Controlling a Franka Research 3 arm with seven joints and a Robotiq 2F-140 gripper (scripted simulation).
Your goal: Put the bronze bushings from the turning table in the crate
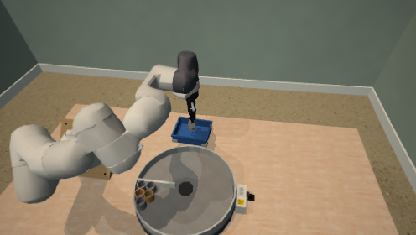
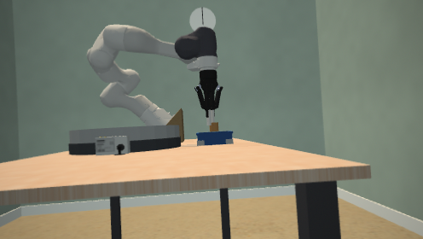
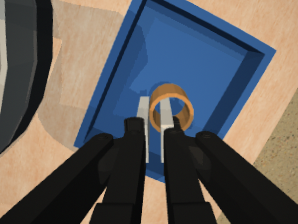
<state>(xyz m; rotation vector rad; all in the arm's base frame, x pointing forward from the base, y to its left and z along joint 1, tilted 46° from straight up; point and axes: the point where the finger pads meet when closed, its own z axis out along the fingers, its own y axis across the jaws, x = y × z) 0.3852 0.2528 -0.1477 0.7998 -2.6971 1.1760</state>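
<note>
Now: the blue crate 90 mm below my hand, 10 mm to the left of it and 10 mm behind it. Round my hand: grey turning table (340 mm to the right, 80 mm ahead, 60 mm below).
</note>
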